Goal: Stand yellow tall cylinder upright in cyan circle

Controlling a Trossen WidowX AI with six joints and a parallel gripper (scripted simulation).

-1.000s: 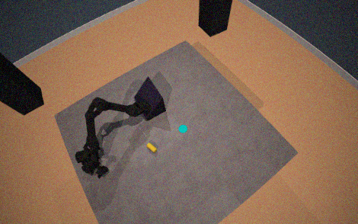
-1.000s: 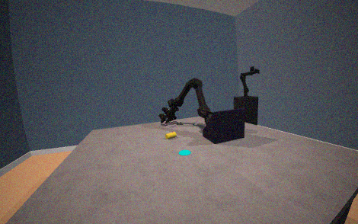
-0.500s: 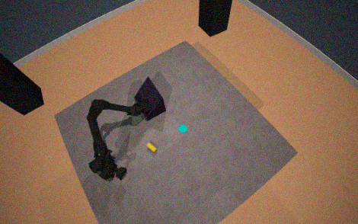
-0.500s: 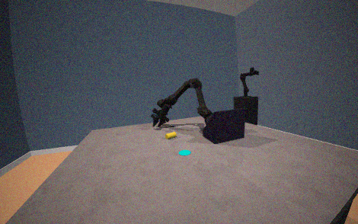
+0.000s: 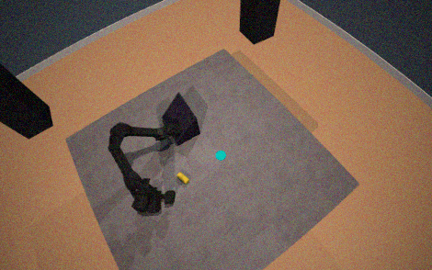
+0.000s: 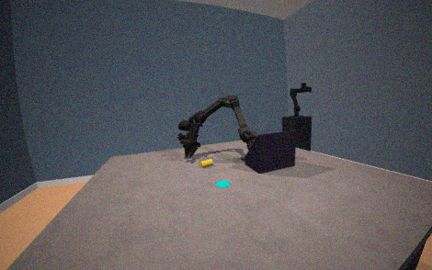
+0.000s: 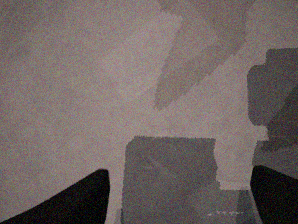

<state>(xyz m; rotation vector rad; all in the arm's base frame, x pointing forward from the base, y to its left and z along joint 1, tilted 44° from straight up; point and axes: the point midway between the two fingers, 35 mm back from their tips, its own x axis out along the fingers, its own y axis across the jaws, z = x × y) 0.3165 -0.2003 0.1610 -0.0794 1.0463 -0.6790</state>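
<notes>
Now: the yellow tall cylinder 8 cm behind my gripper tip, 15 cm to the left of it and 1 cm below it. From my gripper tip the other things lie so: cyan circle: 9 cm behind, 39 cm to the left, 2 cm below.
</notes>
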